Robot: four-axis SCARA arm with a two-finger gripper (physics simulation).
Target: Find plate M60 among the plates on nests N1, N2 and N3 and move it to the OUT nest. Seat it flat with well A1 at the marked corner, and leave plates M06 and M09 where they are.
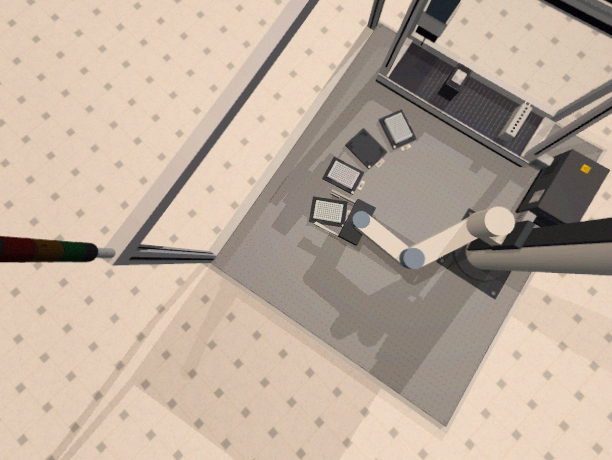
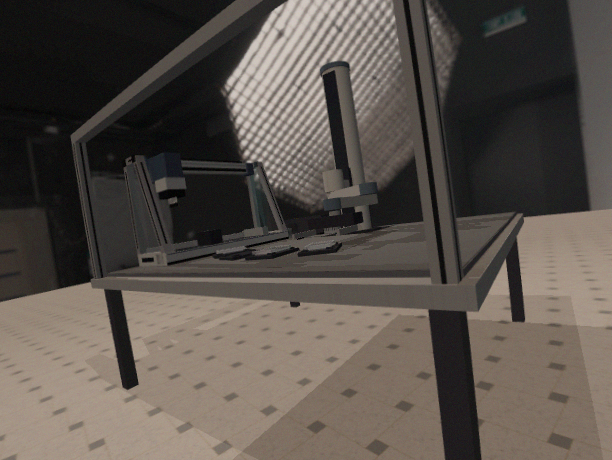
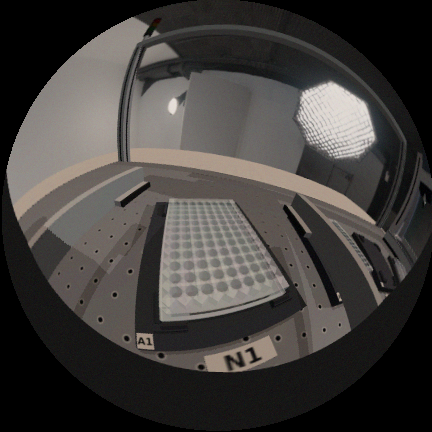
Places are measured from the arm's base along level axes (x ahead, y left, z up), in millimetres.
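Pixels of known places: gripper, between the fingertips: [image 1: 323, 206] [image 2: 314, 235] [image 3: 218, 185]; arm's base, origin of its link: [image 1: 479, 252].
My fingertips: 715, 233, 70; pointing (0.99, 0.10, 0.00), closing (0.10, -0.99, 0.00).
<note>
For each thing: its middle in the pictures, then the offset to it from my fingertips, as dx, dy, dz. "spot": a spot on its surface instead.
- clear plate with round wells, middle of its body: [image 3: 210, 237] [image 2: 320, 245] [image 1: 328, 211] -30, -5, -38
- dark nest N1, middle of its body: [image 3: 209, 244] [image 2: 321, 248] [image 1: 328, 211] -30, -5, -48
- A1 tag, a spot on its surface: [image 3: 145, 341] spot: -122, +13, -45
- second plate, middle of its body: [image 3: 339, 243] [image 2: 272, 250] [image 1: 343, 174] +6, -190, -38
- dark nest, middle of its body: [image 3: 378, 260] [image 2: 244, 254] [image 1: 366, 148] -13, -362, -48
- dark box, a spot on its surface: [image 1: 565, 187] spot: -805, -618, +58
A clear plate with round wells [image 1: 328, 210] [image 3: 215, 255] lies flat in the dark nest N1 [image 3: 215, 332]. The A1 tag [image 3: 145, 341] is at the nest's near left corner. My gripper [image 1: 323, 207] [image 3: 218, 185] is open, its fingers apart on both sides of this plate, with nothing held. A second plate [image 1: 343, 174] sits in the neighbouring nest, and another plate [image 1: 398, 128] sits in the farthest nest of the arc. Between these two, a dark nest [image 1: 366, 148] shows no plate. Plate codes and the other nests' labels cannot be read.
The arm [image 1: 382, 237] reaches from its column across the grey table [image 1: 320, 320] [image 2: 280, 286]. A framed deck [image 1: 425, 107] with a black block and a white perforated strip stands beyond the nests. A dark box [image 1: 565, 187] stands near the arm's base. Frame posts [image 2: 432, 150] rise at the table edge.
</note>
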